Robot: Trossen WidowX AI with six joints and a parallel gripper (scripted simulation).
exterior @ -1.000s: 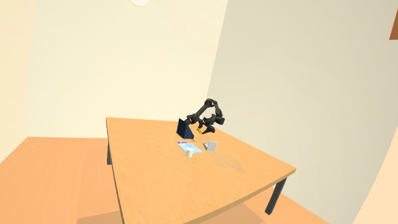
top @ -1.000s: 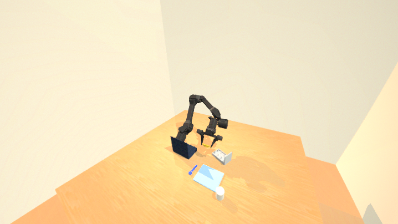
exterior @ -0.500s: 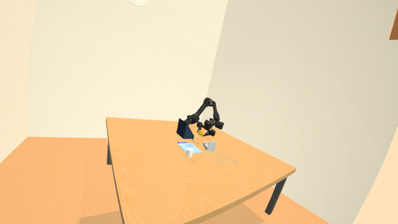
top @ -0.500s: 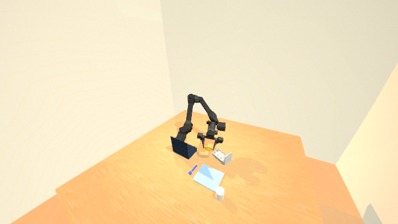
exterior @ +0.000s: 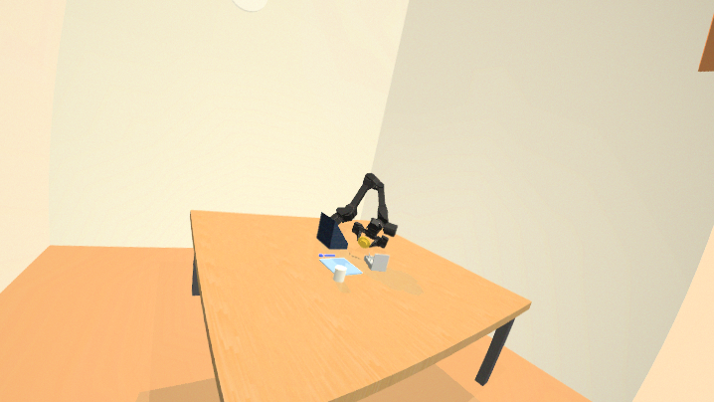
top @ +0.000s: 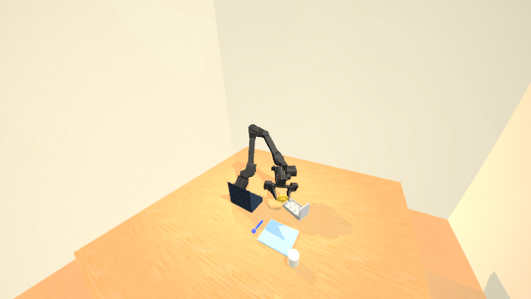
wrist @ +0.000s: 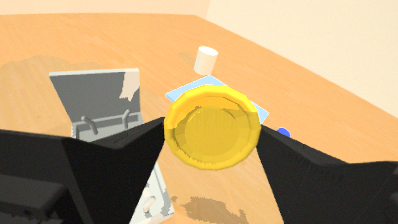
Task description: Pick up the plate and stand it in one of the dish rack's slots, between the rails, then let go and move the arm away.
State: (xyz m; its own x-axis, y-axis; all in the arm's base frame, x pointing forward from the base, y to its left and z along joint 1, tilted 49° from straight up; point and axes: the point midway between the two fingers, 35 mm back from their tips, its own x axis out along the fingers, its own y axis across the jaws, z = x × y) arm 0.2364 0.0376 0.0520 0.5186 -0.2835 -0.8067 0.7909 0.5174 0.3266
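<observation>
Right now the dish rack is 60 mm below my gripper tip, 50 mm to the left of it and 50 mm ahead of it. Round my gripper tip: light blue mat: 130 mm to the right, 80 mm below, 50 mm ahead; blue spoon: 150 mm to the right, 80 mm below, 70 mm behind; yellow plate: 10 mm to the left.
</observation>
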